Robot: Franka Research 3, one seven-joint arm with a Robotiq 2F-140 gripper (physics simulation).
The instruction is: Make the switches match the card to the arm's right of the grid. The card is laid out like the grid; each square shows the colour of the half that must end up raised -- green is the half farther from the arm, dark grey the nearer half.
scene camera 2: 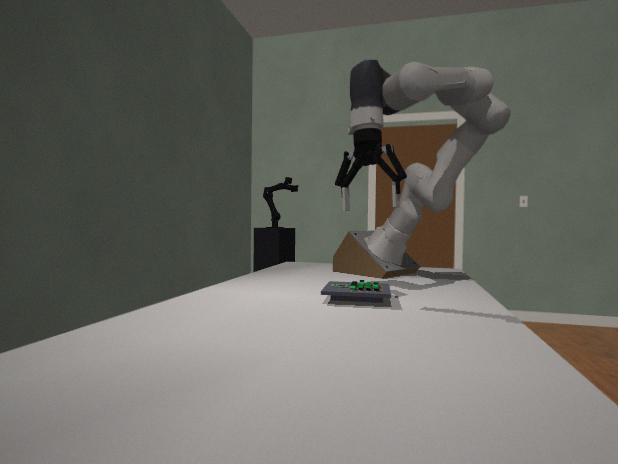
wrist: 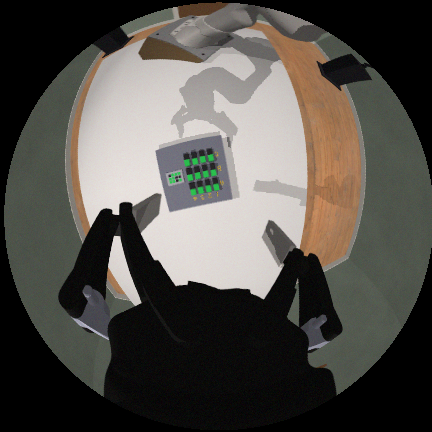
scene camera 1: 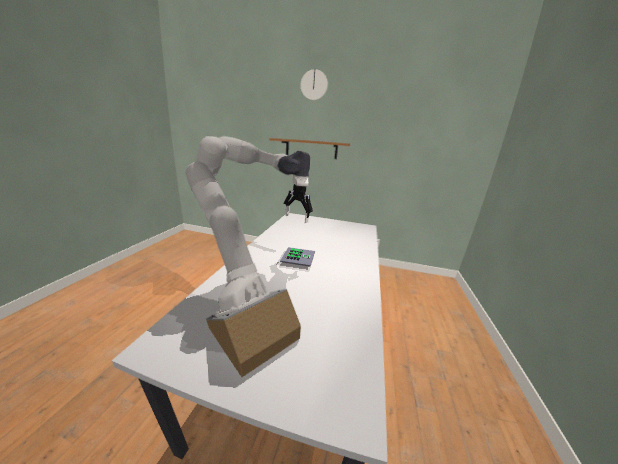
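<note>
A grey switch panel point(scene camera 1: 307, 262) point(scene camera 2: 356, 292) point(wrist: 171, 197) lies on the white table. Its grid of rocker switches point(scene camera 1: 294, 254) point(scene camera 2: 365, 286) point(wrist: 202, 173) has green and dark halves, in three rows of several switches, with yellow marks along two sides. Which halves are raised is too small to tell. The small card point(scene camera 1: 306, 256) point(scene camera 2: 339, 285) point(wrist: 175, 178) with green and dark squares sits on the panel beside the grid, at the left in the wrist view. My gripper point(scene camera 1: 297, 218) point(scene camera 2: 370, 201) point(wrist: 213, 216) is open and empty, pointing down high above the table, apart from the panel.
The arm's base stands on a brown wedge block point(scene camera 1: 260, 330) point(scene camera 2: 355, 257) point(wrist: 165, 51) on the table point(scene camera 1: 340, 340) point(scene camera 2: 300, 375) point(wrist: 120, 125). A small black arm on a black pedestal point(scene camera 2: 274, 250) stands beyond the table. A wooden shelf point(scene camera 1: 310, 142) hangs on the wall.
</note>
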